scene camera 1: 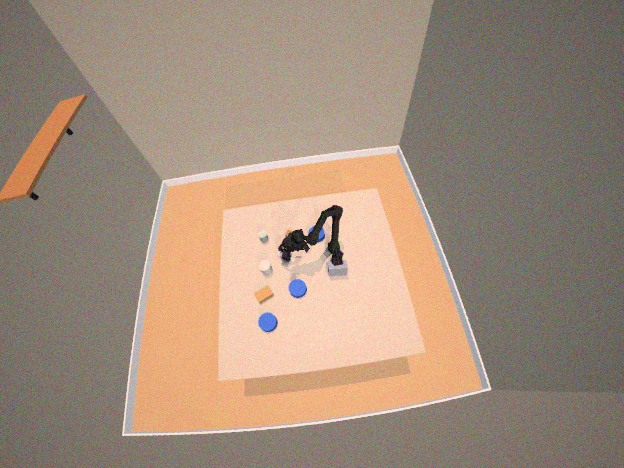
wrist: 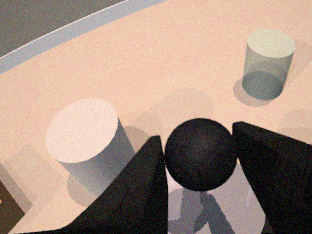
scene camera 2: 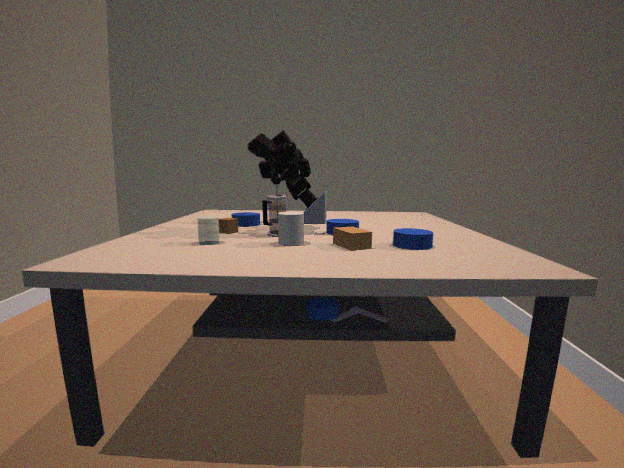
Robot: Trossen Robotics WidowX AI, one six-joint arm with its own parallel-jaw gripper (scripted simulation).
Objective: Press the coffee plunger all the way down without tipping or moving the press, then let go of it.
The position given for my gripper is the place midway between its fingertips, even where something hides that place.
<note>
In view: my gripper (scene camera 2: 275,180), a coffee press (scene camera 2: 277,203) and a white cylinder (scene camera 2: 290,224).
The white cylinder shows as well in the wrist view (wrist: 86,137). My gripper also shows in the wrist view (wrist: 197,138).
</note>
